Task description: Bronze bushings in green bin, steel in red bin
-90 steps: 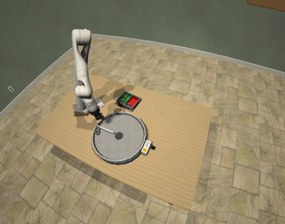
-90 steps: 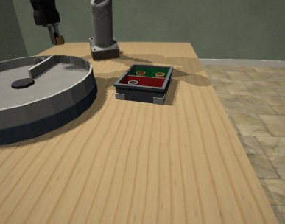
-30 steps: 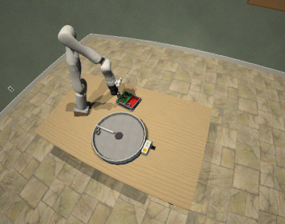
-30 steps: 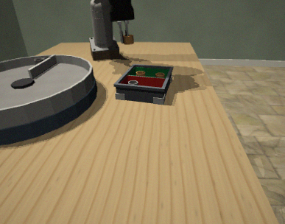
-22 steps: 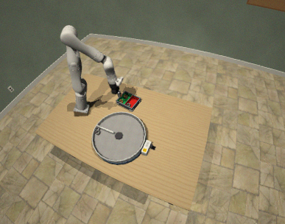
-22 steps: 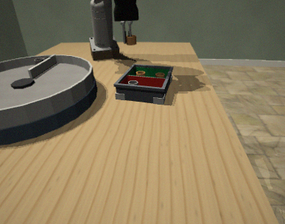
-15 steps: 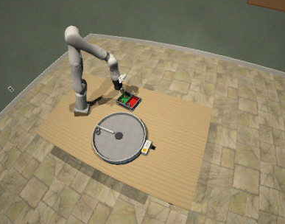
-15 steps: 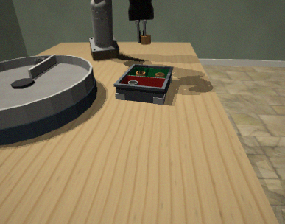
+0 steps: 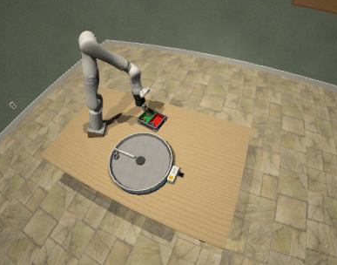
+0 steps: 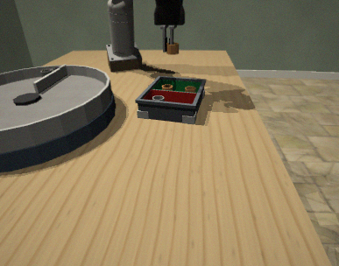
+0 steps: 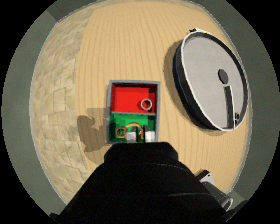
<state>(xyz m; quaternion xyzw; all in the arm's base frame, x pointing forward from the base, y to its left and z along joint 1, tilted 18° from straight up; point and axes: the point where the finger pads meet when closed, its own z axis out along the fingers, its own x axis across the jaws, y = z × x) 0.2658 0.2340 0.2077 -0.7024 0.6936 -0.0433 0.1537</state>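
The bin lies 130 mm below my hand, 30 mm ahead of it and 20 mm to the left of it. Also, from my hand: grey turntable: 330 mm to the right, 180 mm ahead, 110 mm below.
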